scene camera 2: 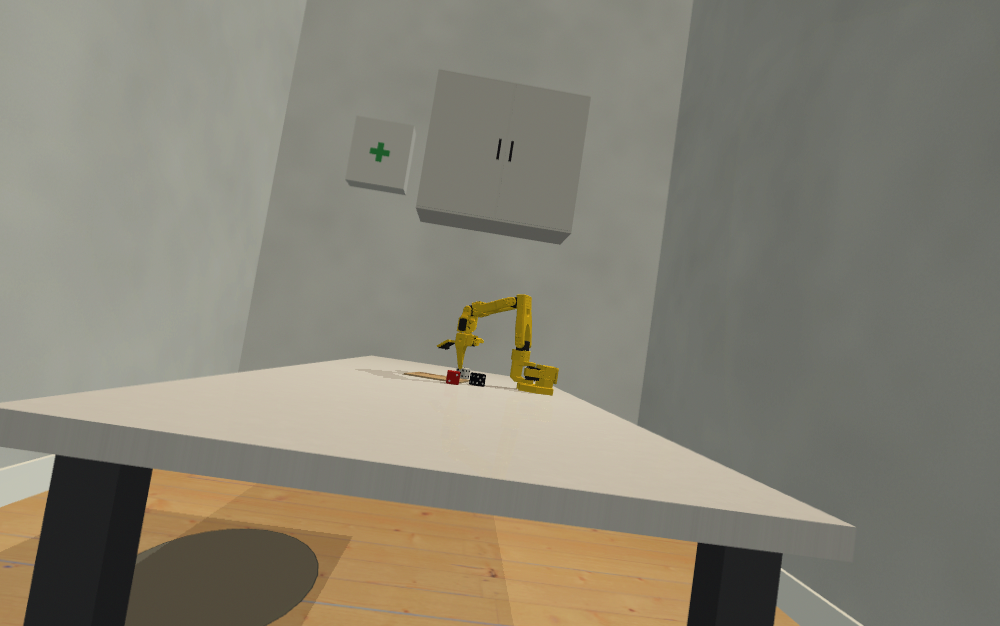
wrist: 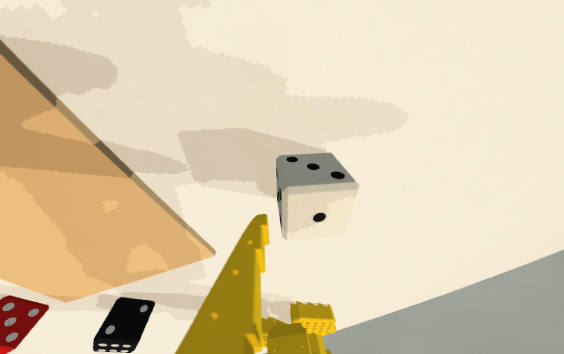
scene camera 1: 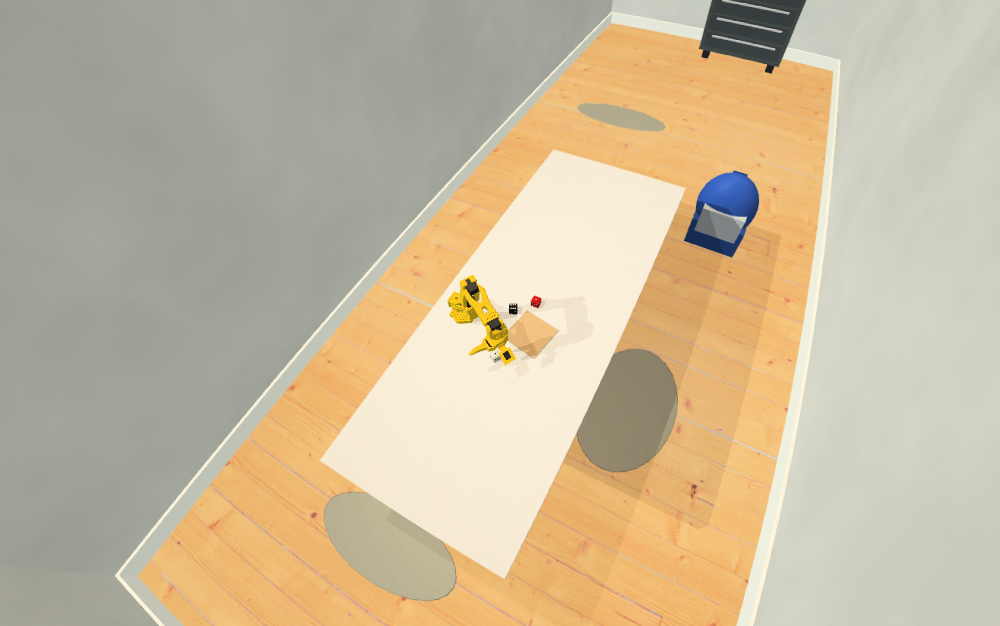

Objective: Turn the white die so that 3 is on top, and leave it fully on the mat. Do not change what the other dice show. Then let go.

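Places are measured from the arm's base along level axes (x ahead, y left, z up), in millimetres.
Where they show: hand, tool point: (scene camera 2: 460, 367) (wrist: 268, 224); arm's base, link origin: (scene camera 2: 527, 390) (wrist: 284, 315) (scene camera 1: 470, 314).
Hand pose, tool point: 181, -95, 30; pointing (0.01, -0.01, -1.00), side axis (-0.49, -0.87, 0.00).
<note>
Each offset is from my tool point to the top centre of the thing, as dx, dy, dz.
The white die @(-9, -19, +0) (scene camera 1: 495, 356) (scene camera 2: 464, 373) (wrist: 319, 202) stands on the table, off the mat and apart from it. In the wrist view its bright upper face shows 1, and a shaded side face shows 3. The tan mat @(+53, +118, -26) (scene camera 1: 538, 335) (scene camera 2: 424, 375) (wrist: 165, 240) lies beside it. My gripper (scene camera 1: 487, 349) (scene camera 2: 470, 354) (wrist: 263, 222) is fully open and empty; one notched jaw shows in the wrist view. Its tip is low, close to the die, on the die's mat side. The moving jaw is out of the wrist picture. Whether the tip touches the die I cannot tell.
The black die @(-45, +177, +0) (scene camera 1: 512, 308) (scene camera 2: 477, 379) (wrist: 124, 320) and the red die @(+14, +241, +0) (scene camera 1: 535, 301) (scene camera 2: 453, 377) (wrist: 20, 320) stand on the table past the mat. The black die's upper face shows 6. The arm's base (scene camera 1: 461, 310) (scene camera 2: 535, 377) stands near the table's edge.
</note>
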